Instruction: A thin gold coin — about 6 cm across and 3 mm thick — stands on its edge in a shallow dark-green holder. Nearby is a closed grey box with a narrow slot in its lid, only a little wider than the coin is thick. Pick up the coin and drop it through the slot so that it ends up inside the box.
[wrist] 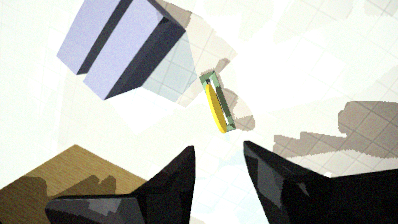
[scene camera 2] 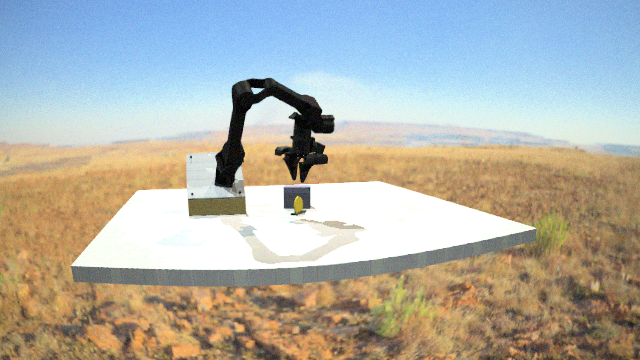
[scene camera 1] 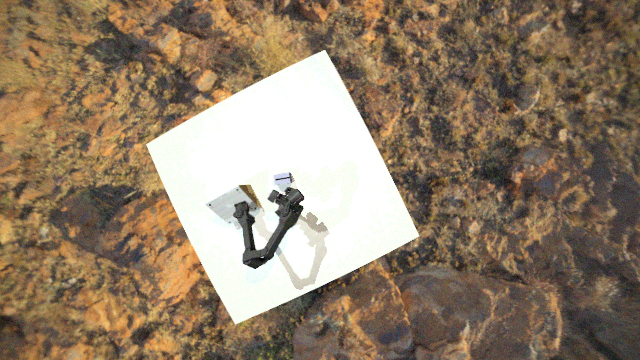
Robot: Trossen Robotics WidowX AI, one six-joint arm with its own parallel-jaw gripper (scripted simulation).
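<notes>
The wrist view gives me my gripper [wrist: 218, 149], and I can see it from scene camera 2 as well, with the gripper [scene camera 2: 298, 181] showing there.
</notes>
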